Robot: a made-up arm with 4 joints. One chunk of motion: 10 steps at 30 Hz.
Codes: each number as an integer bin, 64 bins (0 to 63) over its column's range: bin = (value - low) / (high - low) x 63, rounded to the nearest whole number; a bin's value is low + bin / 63 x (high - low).
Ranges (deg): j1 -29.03..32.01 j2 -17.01..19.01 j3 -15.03..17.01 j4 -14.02..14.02
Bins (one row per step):
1: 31 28 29 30
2: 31 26 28 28
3: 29 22 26 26
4: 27 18 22 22
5: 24 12 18 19
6: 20 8 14 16
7: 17 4 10 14
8: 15 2 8 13
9: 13 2 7 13
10: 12 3 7 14
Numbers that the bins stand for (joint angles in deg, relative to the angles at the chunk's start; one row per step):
1: 1.01 -1.00 -0.28 -0.67
2: 1.01 -2.14 -0.79 -1.56
3: -0.93 -4.43 -1.81 -2.45
4: -2.87 -6.72 -3.84 -4.23
5: -5.78 -10.15 -5.88 -5.56
6: -9.65 -12.44 -7.91 -6.90
7: -12.56 -14.72 -9.94 -7.79
8: -14.50 -15.87 -10.96 -8.23
9: -16.43 -15.87 -11.47 -8.23
10: -17.40 -15.29 -11.47 -7.79

